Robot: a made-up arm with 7 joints. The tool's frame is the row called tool.
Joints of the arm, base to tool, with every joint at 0 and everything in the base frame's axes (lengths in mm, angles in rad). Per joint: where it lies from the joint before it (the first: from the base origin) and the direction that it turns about. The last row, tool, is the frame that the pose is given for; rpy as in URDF.
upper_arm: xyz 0 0 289 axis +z
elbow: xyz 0 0 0 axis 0 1 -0.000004
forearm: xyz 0 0 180 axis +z
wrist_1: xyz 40 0 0 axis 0 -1 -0.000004
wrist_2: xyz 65 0 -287 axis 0 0.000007 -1
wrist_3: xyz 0 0 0 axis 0 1 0.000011
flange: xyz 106 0 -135 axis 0 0.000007 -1
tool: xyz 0 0 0 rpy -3.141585 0 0
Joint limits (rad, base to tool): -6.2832..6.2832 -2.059..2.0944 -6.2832..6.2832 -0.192..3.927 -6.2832..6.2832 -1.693..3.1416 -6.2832..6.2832
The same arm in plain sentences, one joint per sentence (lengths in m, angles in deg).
The arm has seven revolute joints in a row. What follows holds with every joint at zero, and every direction is one of the base frame's.
The first joint is mounted 0.2890 m along +z from the base frame's origin and turns about +z, from -360.00 to 360.00 deg.
The second joint is mounted at the same point as the first joint and turns about +y, from -117.97 to 120.00 deg.
The third joint is mounted 0.1800 m along +z from the second joint and turns about +z, from -360.00 to 360.00 deg.
The fourth joint is mounted 0.0400 m along +x from the third joint and turns about -y, from -11.00 to 225.00 deg.
The fifth joint is mounted 0.0650 m along +x and 0.2870 m along -z from the fourth joint and turns about -z, from -360.00 to 360.00 deg.
The sixth joint is mounted at the same point as the fifth joint and turns about +y, from -97.00 to 180.00 deg.
The seventh joint is mounted 0.1060 m along +x and 0.1350 m along -z from the sixth joint and turns about -z, from -360.00 to 360.00 deg.
The tool frame, which is the frame that the pose is given for, is mounted at the same point as the seventh joint; its axes are the base frame's turned by roll -180.00, pitch 0.00 and yaw 0.00 deg (as in URDF: about the fixed x, then y, then z).

